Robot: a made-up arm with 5 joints.
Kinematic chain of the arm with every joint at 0, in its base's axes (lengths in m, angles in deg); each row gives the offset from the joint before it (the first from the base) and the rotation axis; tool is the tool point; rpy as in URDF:
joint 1: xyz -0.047 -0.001 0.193 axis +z
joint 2: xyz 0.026 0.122 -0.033 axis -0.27 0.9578 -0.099
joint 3: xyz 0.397 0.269 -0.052 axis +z
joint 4: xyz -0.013 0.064 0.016 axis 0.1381 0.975 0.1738
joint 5: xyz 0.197 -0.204 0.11 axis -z
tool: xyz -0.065 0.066 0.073 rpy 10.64 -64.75 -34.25
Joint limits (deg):
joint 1: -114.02..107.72
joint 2: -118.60..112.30
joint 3: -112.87..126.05
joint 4: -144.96..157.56
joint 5: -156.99..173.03
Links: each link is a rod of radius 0.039 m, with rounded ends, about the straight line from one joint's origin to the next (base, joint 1, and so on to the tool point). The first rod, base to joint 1, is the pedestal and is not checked.
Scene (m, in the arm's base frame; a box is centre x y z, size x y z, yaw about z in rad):
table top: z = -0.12
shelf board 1: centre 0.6 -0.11 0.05 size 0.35 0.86 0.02 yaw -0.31
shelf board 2: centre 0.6 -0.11 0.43 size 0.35 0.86 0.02 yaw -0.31
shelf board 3: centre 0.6 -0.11 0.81 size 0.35 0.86 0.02 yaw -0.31
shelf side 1: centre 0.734 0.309 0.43 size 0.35 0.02 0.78 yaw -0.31
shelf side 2: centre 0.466 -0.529 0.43 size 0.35 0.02 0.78 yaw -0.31
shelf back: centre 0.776 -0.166 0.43 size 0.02 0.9 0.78 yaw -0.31
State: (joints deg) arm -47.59 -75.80 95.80 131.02 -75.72
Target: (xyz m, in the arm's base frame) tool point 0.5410 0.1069 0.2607
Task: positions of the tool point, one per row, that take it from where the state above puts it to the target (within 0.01 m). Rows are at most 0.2 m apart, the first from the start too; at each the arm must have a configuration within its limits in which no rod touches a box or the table.
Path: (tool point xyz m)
1: 0.5176 0.0630 0.6503
2: 0.4720 0.0863 0.6979
3: 0.4197 0.1100 0.7401
4: 0.4474 0.1451 0.6905
5: 0.4680 0.2035 0.6212
6: 0.4672 0.2837 0.5359
7: 0.4333 0.3764 0.4403
8: 0.3601 0.4676 0.3405
9: 0.4502 0.3597 0.3129
10: 0.5111 0.2370 0.2864
11: 0.5410 0.1069 0.2607

